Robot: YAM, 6 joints.
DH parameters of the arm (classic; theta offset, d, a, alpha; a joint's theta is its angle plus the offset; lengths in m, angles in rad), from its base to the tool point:
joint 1: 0 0.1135 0.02 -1.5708
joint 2: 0 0 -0.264 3.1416
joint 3: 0.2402 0 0.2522 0
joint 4: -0.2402 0 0.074 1.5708
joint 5: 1.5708 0 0 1.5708
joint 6: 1.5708 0.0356 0 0
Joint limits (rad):
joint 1: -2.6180..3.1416
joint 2: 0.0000..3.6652
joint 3: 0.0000..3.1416
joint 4: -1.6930..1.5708
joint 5: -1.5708..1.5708
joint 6: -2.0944..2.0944
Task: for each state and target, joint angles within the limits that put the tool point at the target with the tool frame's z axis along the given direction. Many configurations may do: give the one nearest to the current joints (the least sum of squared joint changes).
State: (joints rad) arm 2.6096 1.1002 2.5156 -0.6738 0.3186 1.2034
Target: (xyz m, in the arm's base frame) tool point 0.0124 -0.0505 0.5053 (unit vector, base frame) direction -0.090 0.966 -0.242
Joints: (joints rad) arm 1.7526 0.6875 1.9150 -1.4730 0.0862 1.2034
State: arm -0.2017 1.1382 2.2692 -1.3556 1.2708 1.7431
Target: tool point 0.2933 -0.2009 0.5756 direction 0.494 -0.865 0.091
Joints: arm -0.5528 1.8542 2.5152 -0.5573 0.4968 1.7431
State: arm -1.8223 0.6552 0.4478 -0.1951 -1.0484 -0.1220
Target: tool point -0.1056 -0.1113 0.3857 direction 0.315 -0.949 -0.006
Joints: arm -2.5557 0.7711 0.8963 -0.1482 -1.3054 -0.1220
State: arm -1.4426 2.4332 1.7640 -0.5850 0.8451 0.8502
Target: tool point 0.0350 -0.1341 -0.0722 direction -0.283 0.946 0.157
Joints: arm -1.3083 2.9621 1.0201 -1.3573 0.0279 0.8502
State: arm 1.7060 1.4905 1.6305 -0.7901 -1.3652 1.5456
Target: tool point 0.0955 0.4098 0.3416 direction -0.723 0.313 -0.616
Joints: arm 1.2756 2.2278 2.4577 -1.6570 -0.8991 1.5456
